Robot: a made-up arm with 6 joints.
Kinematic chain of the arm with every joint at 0, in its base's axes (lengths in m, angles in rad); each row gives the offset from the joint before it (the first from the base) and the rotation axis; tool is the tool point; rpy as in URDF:
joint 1: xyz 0 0 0.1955 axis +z
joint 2: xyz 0 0 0 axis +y
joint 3: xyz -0.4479 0 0.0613 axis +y
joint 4: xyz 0.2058 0 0.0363 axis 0.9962 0 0.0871
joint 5: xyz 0 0 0 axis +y
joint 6: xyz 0.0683 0 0.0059 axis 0.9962 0 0.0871
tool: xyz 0 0 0 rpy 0 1.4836 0
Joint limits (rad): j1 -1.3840..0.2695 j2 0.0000..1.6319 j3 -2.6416..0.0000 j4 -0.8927..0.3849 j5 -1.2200..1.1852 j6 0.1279..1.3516
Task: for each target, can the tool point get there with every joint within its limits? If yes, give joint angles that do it. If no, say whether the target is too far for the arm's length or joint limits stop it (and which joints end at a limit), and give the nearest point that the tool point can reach.
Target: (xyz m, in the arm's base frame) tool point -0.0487 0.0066 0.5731
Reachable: yes | joints -0.0168 0.6762 -0.5340 -0.1253 -0.7359 1.1077
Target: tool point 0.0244 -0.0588 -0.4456
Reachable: no: joint limits stop it (at a limit: joint 1, joint 2, joint 3, joint 5) | nearest point -0.2019 -0.0613 0.2323 | short by 0.715 m
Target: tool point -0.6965 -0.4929 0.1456
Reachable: no: too far | nearest point -0.6601 -0.2074 0.2784 | short by 0.317 m
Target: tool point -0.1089 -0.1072 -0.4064
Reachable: no: joint limits stop it (at a limit: joint 1, joint 2, joint 3, joint 5) | nearest point -0.2016 -0.0626 0.2324 | short by 0.647 m
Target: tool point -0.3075 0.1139 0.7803
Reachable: yes | joints -0.3209 0.6473 -1.9162 -0.2383 -0.7550 0.2927
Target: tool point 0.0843 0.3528 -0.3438
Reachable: no: joint limits stop it (at a limit: joint 1, joint 2, joint 3, joint 5) | nearest point -0.0248 0.2101 0.2337 | short by 0.605 m
